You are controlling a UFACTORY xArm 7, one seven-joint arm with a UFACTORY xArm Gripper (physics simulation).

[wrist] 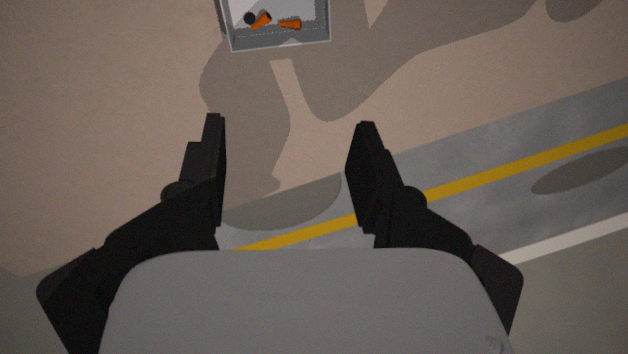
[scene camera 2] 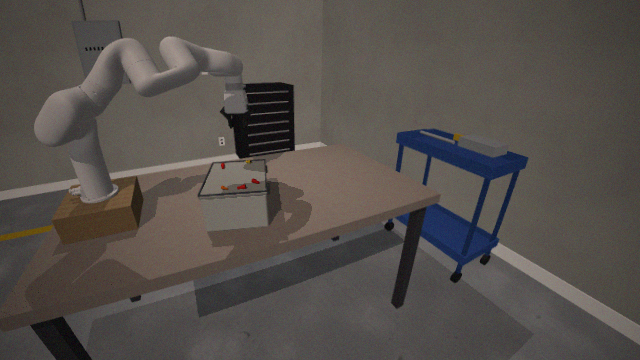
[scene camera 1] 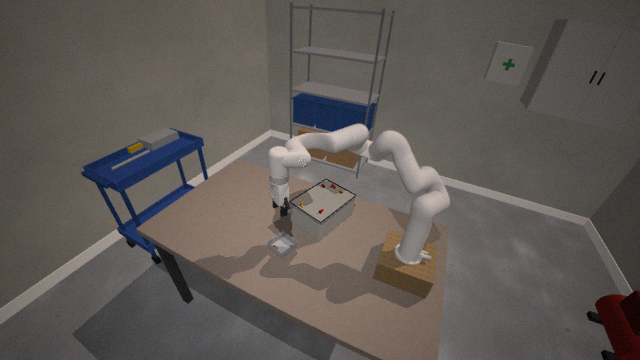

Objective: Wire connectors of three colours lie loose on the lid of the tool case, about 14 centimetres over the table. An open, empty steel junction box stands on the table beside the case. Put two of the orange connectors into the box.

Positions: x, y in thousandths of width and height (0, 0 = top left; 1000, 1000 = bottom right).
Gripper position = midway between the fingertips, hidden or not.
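Note:
What you'd see from scene camera 2 is a tool case (scene camera 2: 366, 579) along with the gripper (scene camera 2: 373, 354). In the wrist view there's the gripper (wrist: 461, 403) again.

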